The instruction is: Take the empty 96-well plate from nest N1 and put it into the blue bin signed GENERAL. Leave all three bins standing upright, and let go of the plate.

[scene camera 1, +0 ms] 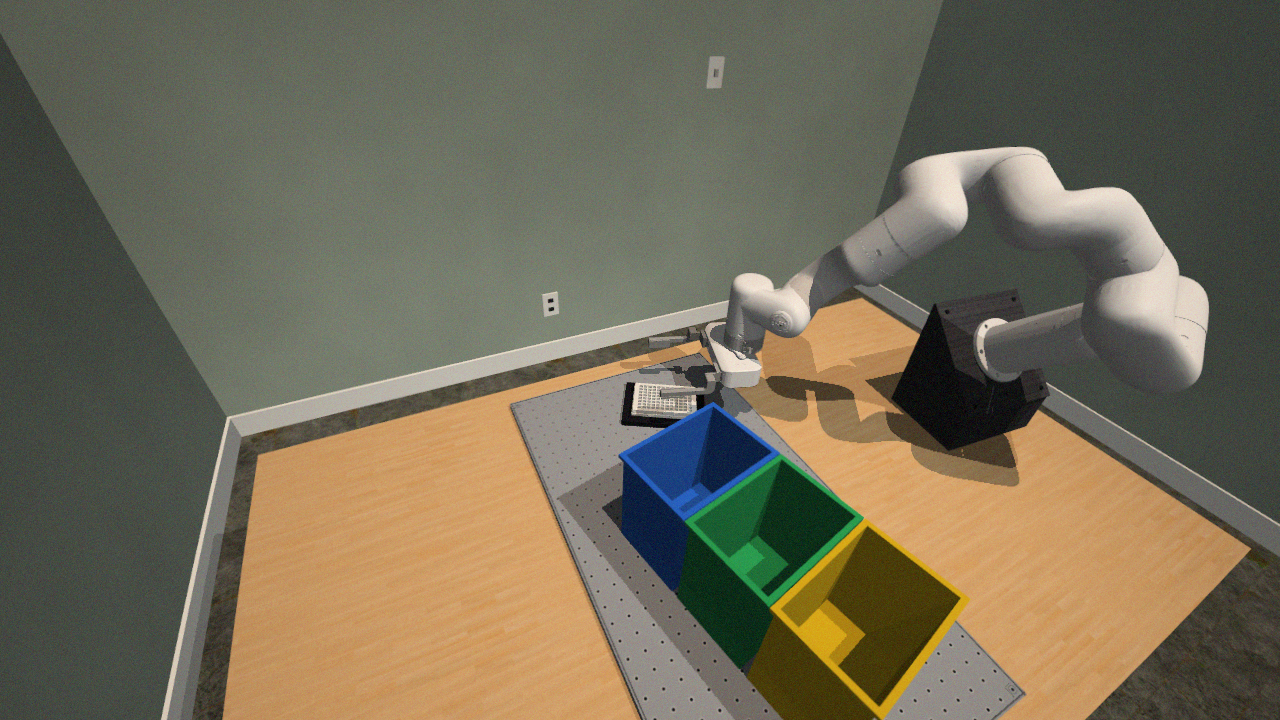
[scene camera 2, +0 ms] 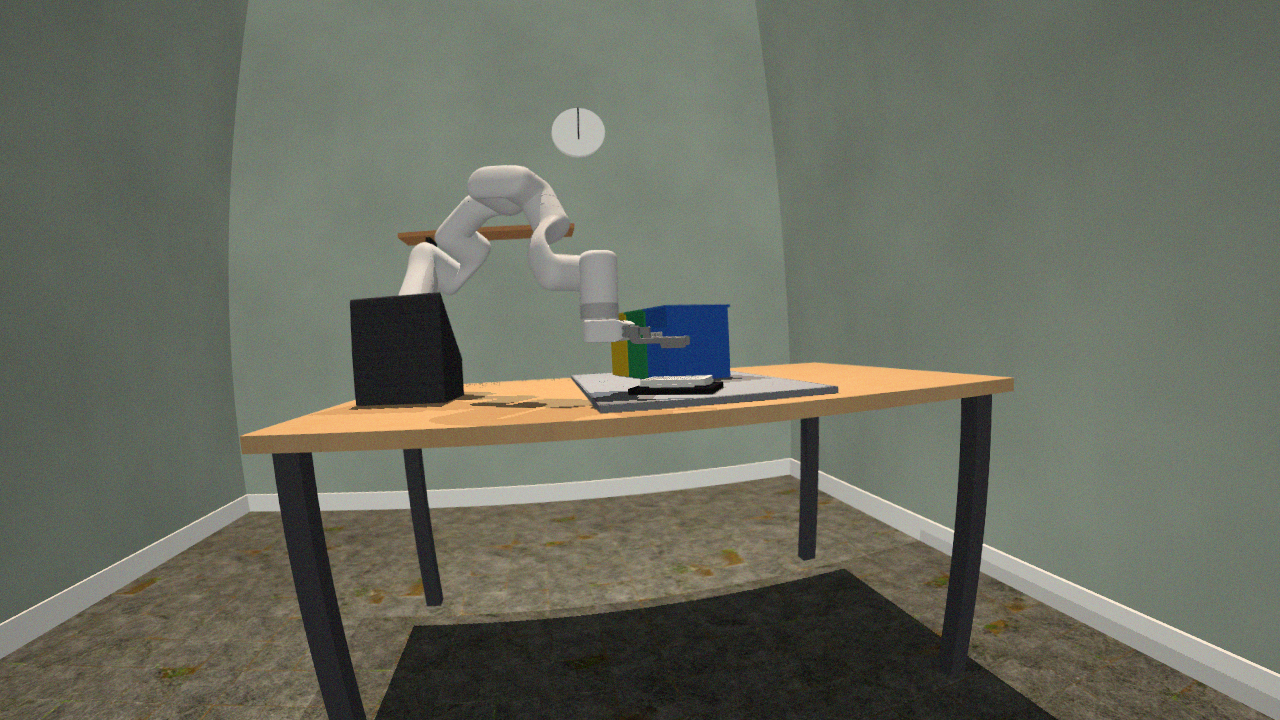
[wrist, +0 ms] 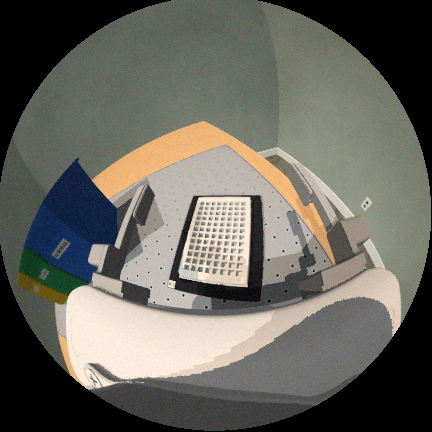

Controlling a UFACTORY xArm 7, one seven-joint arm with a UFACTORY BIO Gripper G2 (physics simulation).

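Places are measured from the arm's base along level axes (x ahead, y left, z up), in millimetres.
Where they show: hand, its tool point: [scene camera 1: 665, 366] [scene camera 2: 676, 341] [wrist: 217, 190]; arm's base, origin of its link: [scene camera 1: 997, 350] [scene camera 2: 406, 331].
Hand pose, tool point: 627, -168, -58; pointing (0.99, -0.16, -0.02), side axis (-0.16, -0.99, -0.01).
Each offset is from my tool point to the centre of the thing, as dx, dy, dz. Level surfaces: height alone.
The white 96-well plate {-1, +13, -77} [scene camera 1: 664, 400] [scene camera 2: 675, 381] [wrist: 217, 240] lies flat in the black nest {-1, +13, -89} [scene camera 1: 627, 407] [scene camera 2: 676, 389] [wrist: 256, 240]. My gripper [scene camera 1: 662, 368] [scene camera 2: 675, 341] [wrist: 223, 194] is open and empty, its fingers level and spread wide. In scene camera 2 it hangs a little above the plate; in the wrist view the plate shows between the two fingers, further down. The blue bin {+53, +296, -7} [scene camera 1: 646, 519] [scene camera 2: 698, 344] [wrist: 80, 250] stands upright beside the nest, and its GENERAL label shows in the wrist view. The nest's small label is too small to read surely.
The green bin {+3, +417, -7} [scene camera 1: 716, 582] [scene camera 2: 637, 358] [wrist: 60, 275] and the yellow bin {-47, +539, -7} [scene camera 1: 805, 680] [scene camera 2: 619, 358] [wrist: 45, 292] stand upright in a row beyond the blue one, on the grey perforated board {dz -96} [scene camera 1: 572, 447] [scene camera 2: 769, 387] [wrist: 175, 185]. In the wrist view, the left finger is on the blue bin's side.
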